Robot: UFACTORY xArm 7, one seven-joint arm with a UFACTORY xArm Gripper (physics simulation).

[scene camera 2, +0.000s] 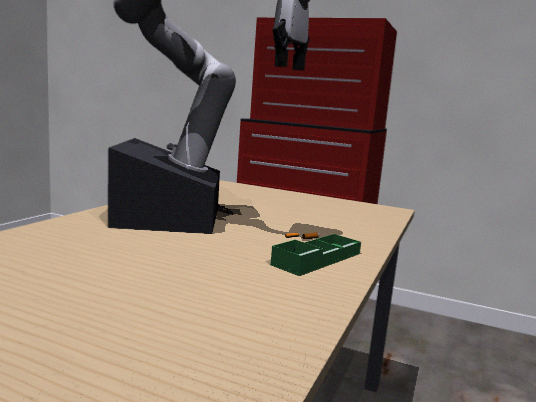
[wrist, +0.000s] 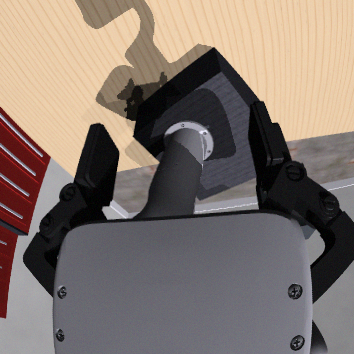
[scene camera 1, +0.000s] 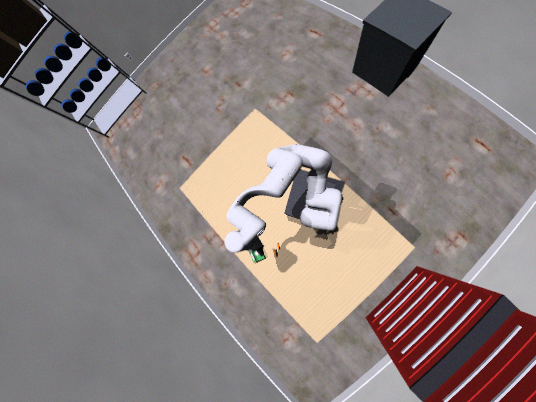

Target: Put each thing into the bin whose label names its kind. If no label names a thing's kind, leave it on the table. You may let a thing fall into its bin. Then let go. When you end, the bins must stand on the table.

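Frame: origin at the arm's base, x ahead, y left, z up, level; metres.
Where they show: gripper, fingertip midpoint: (scene camera 2: 289, 68) (wrist: 177, 126); arm's base at its link origin: (scene camera 2: 187, 164) (wrist: 188, 141).
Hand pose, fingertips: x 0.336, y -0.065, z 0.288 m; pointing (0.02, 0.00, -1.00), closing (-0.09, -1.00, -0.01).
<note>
Each offset is from my fingertips to the centre of the thing. Level surfaces: height alone.
My gripper (scene camera 2: 290, 66) (wrist: 177, 126) is open and empty, high above the table. The wrist view looks toward the robot's own base. A green three-compartment bin tray {dx +0.140, dy -0.061, dz -0.423 m} (scene camera 1: 258, 258) (scene camera 2: 311, 262) stands upright on the table near its edge. The arm partly covers it in scene camera 1. Its labels are too small to read, and its contents are hidden. Two small orange-brown things lie on the table beside the tray: a thin one {dx +0.017, dy +0.075, dz -0.442 m} (scene camera 2: 292, 235) and a thicker, darker one {dx +0.064, dy +0.097, dz -0.440 m} (scene camera 2: 310, 235). They lie close together and outside the tray; their kinds are too small to tell.
The dark base block (scene camera 1: 296, 196) (scene camera 2: 160, 195) (wrist: 235, 107) stands on the wooden table {dz -0.447 m} (scene camera 1: 320, 310) (scene camera 2: 150, 310) (wrist: 300, 60). A red drawer cabinet (scene camera 1: 425, 320) (scene camera 2: 320, 117) (wrist: 17, 175) stands beyond the table's end. A dark box (scene camera 1: 382, 57) and a rack stand farther off.
</note>
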